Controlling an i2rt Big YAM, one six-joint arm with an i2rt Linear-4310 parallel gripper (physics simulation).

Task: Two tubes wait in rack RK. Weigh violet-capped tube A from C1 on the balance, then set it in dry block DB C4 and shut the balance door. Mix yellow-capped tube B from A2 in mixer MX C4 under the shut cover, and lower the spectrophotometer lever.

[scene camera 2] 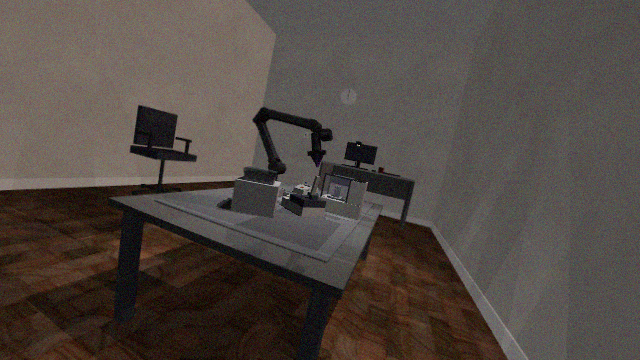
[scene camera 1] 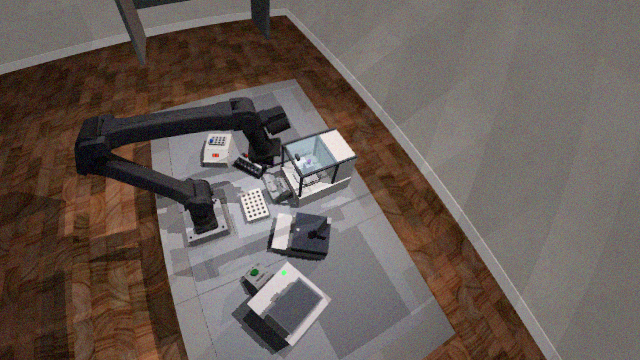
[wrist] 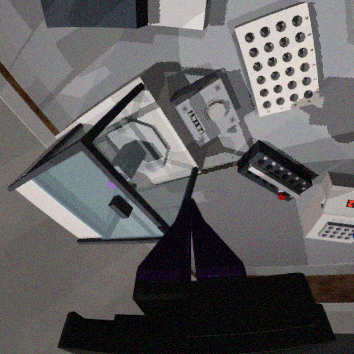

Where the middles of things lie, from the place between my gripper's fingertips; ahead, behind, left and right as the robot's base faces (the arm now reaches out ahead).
Now: hand 190 mm above the balance print button unit (wrist: 206, 106), 40 mm short of it and 10 mm to the right of it. Round my hand: grey translucent cover (scene camera 1: 295, 304) (440 mm to the right, 110 mm behind, 50 mm below).
